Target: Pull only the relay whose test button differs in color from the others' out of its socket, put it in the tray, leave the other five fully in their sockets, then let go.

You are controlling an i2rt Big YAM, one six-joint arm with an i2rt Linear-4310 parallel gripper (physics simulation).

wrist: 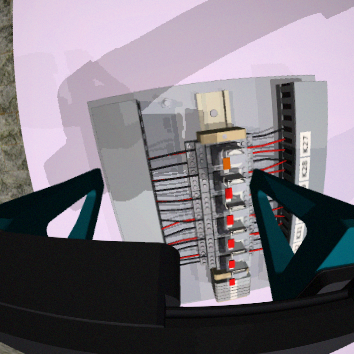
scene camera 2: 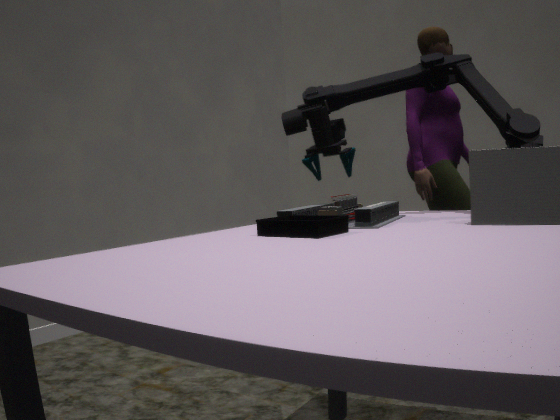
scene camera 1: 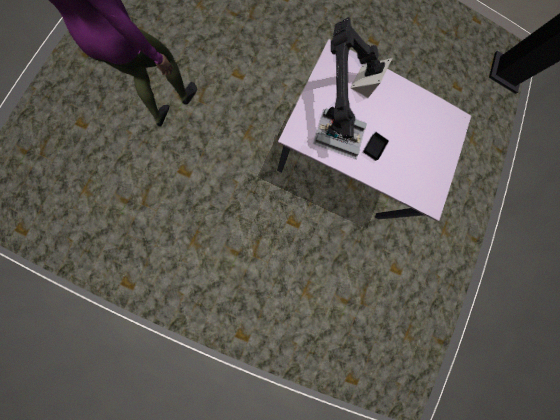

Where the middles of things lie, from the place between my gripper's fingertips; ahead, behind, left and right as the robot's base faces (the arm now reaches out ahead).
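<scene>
Grey panel (wrist: 252,100): my hand 11 cm above it, 6 cm past it, 9 cm to the right of it.
</scene>
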